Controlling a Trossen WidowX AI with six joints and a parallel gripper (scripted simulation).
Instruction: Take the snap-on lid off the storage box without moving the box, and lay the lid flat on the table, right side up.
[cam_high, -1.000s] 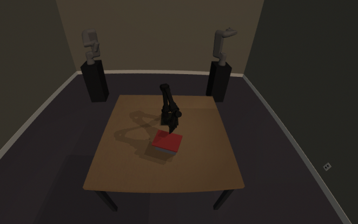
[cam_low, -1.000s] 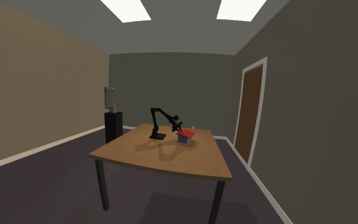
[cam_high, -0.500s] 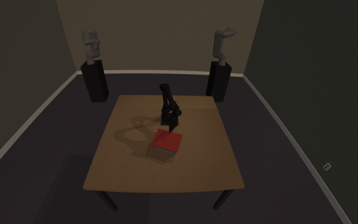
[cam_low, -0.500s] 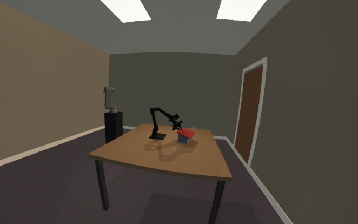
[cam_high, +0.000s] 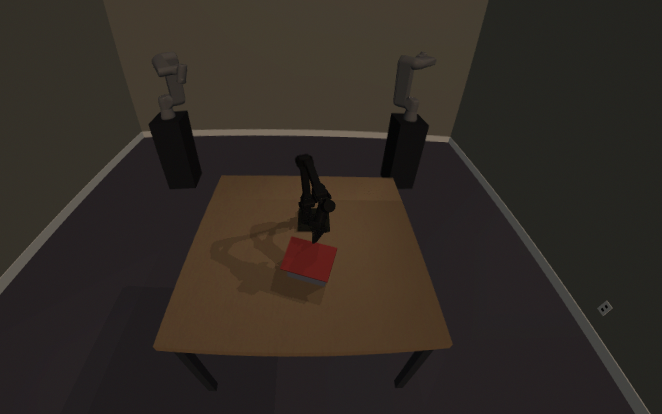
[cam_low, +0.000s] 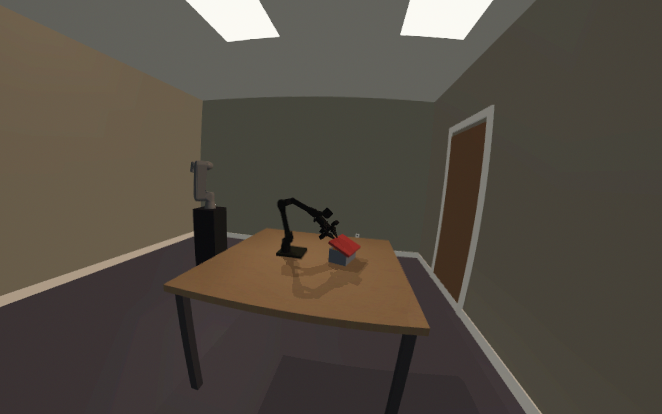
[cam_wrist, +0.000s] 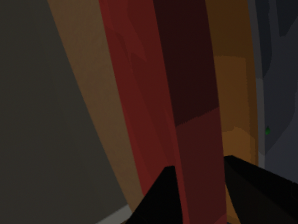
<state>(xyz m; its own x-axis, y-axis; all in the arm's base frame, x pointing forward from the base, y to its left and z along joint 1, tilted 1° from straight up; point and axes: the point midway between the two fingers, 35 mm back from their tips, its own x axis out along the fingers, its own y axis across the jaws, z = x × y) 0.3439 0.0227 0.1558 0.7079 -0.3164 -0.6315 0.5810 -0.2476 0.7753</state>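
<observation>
Right now my gripper tip is 7 cm short of the snap-on lid, 3 cm to the left of it and 3 cm above it. From my gripper tip the other things lie so: grey storage box 10 cm below, 6 cm ahead, 2 cm to the right.
</observation>
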